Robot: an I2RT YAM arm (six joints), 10 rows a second.
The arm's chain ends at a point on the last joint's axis. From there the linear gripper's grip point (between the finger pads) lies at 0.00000 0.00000 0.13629 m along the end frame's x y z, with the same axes.
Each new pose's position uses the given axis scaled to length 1; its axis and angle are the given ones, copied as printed.
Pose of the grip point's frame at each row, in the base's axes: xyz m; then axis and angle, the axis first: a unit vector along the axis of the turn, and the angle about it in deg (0 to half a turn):
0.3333, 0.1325, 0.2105, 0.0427, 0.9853, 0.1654, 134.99
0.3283, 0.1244, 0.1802, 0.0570, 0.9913, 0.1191, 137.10
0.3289, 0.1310, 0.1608, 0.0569, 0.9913, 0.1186, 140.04
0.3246, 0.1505, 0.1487, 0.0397, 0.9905, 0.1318, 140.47
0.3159, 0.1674, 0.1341, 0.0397, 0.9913, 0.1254, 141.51
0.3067, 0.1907, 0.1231, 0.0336, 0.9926, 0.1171, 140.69
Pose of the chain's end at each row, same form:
0.2367, 0.0987, 0.3005, 0.0427, 0.9853, 0.1654, 134.99
0.2347, 0.1018, 0.2767, 0.0570, 0.9913, 0.1191, 137.10
0.2405, 0.1077, 0.2619, 0.0569, 0.9913, 0.1186, 140.04
0.2374, 0.1224, 0.2496, 0.0397, 0.9905, 0.1318, 140.47
0.2306, 0.1406, 0.2370, 0.0397, 0.9913, 0.1254, 141.51
0.2201, 0.1655, 0.2252, 0.0336, 0.9926, 0.1171, 140.69

